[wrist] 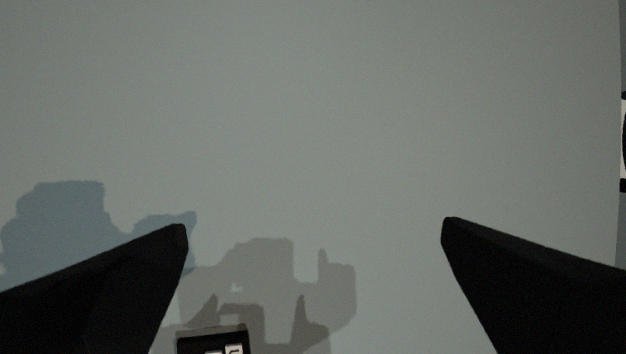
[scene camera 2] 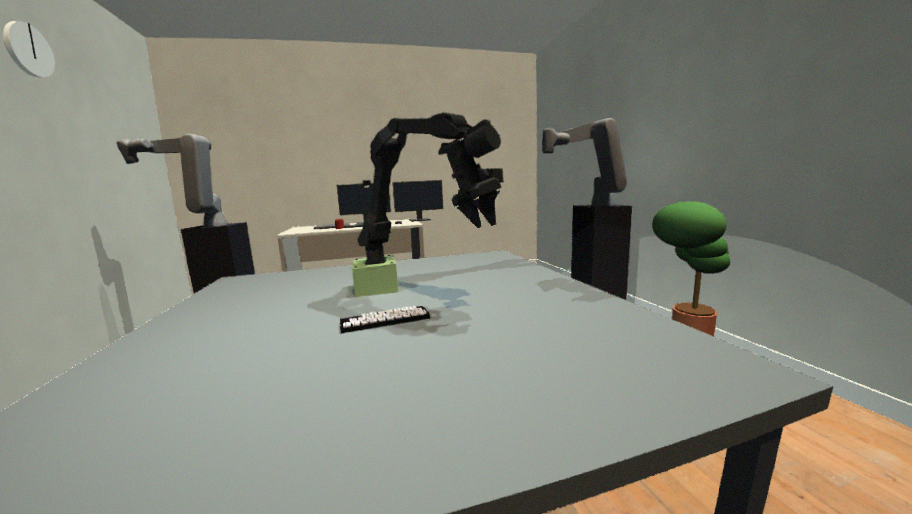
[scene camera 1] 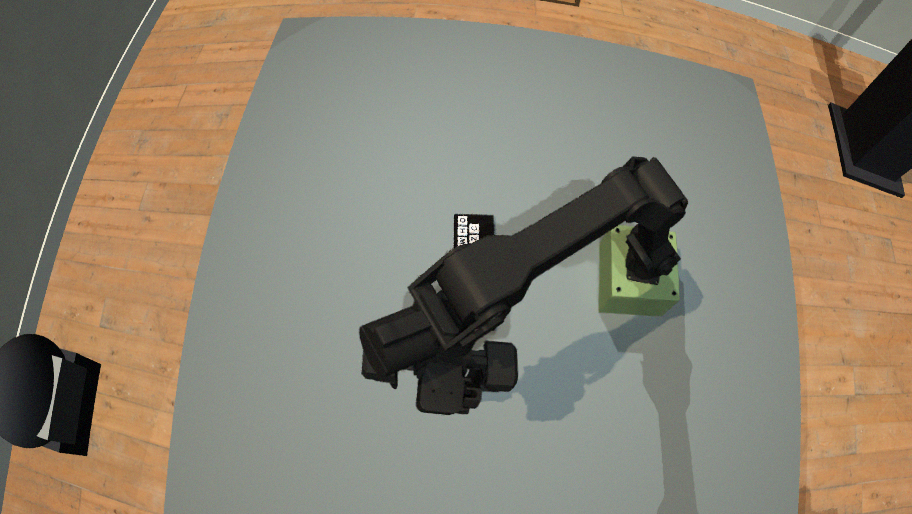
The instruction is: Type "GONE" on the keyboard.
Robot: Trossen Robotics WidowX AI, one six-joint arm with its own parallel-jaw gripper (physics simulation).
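Pixels of known places: gripper, fingertip midpoint: (wrist: 316, 233) (scene camera 2: 486, 226); arm's base at its link origin: (scene camera 2: 375, 261) (scene camera 1: 643, 265).
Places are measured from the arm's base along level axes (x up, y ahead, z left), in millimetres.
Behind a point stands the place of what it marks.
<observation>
A black keyboard with white letter keys (scene camera 1: 462, 229) @(x -79, y 330, z -35 mm) (scene camera 2: 385, 318) @(x -84, y 311, z 36 mm) (wrist: 214, 343) @(x -84, y 279, z 137 mm) lies flat on the grey table. In scene camera 1 the arm covers most of it; its upper end shows, with the O and H keys among those in view. In the wrist view one end of it shows at the bottom edge, left of centre. My gripper (scene camera 2: 486, 226) @(x 131, y 321, z 297 mm) (wrist: 316, 233) @(x 131, y 321, z 297 mm) is open and empty, with its fingers pointing down. It hangs high above the table, off to the right of the keyboard in scene camera 2. In scene camera 1 the fingertips are hidden.
The arm stands on a green base block (scene camera 1: 638, 300) @(x -13, y 1, z 61 mm) (scene camera 2: 374, 278) @(x -42, y 63, z -4 mm) on the grey table (scene camera 1: 357, 127) @(x -95, y 588, z -231 mm) (scene camera 2: 319, 408) @(x -95, y 635, z -53 mm). Beyond the table are two grey arms on dark pedestals (scene camera 2: 600, 249) (scene camera 2: 217, 255), a desk with monitors (scene camera 2: 417, 195) and a potted plant (scene camera 2: 689, 224). Arm shadows fall across the table.
</observation>
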